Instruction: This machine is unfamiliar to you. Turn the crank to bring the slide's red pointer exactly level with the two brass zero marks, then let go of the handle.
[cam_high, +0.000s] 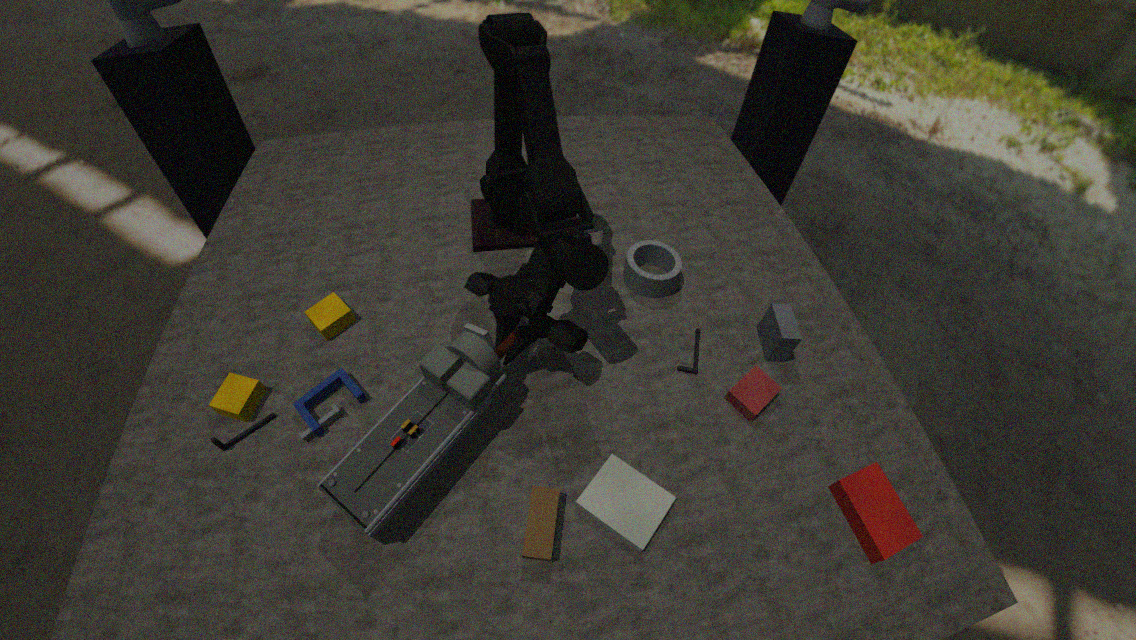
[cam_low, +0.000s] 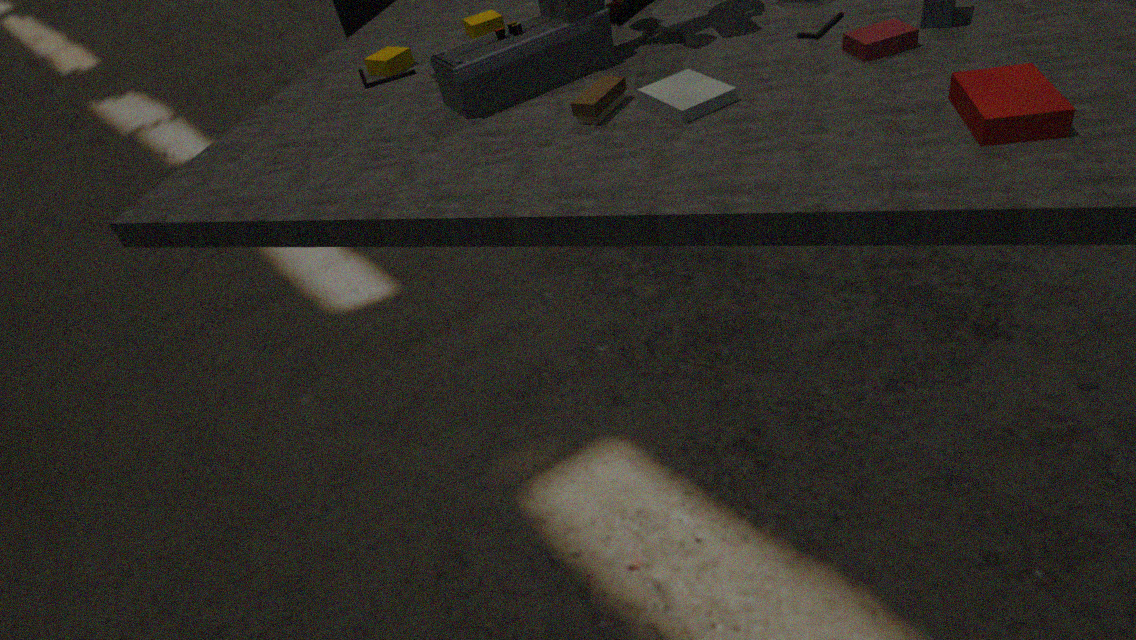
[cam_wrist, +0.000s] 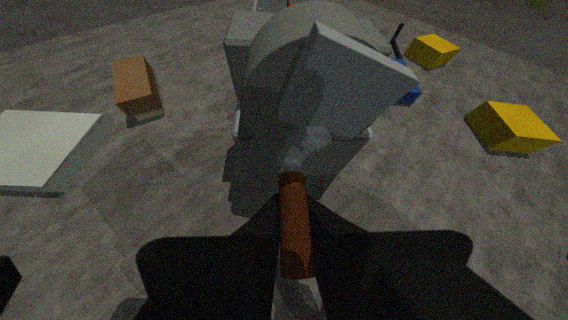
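My gripper tip is now 10 mm past the brown crank handle, 10 mm to the right of it and 20 mm below it. From my gripper tip the other things lie so: white plate (210 mm ahead, 160 mm to the left, 30 mm below); red pointer (140 mm ahead, 130 mm to the right, 50 mm above); brown block (230 mm ahead, 40 mm to the left, 20 mm below).
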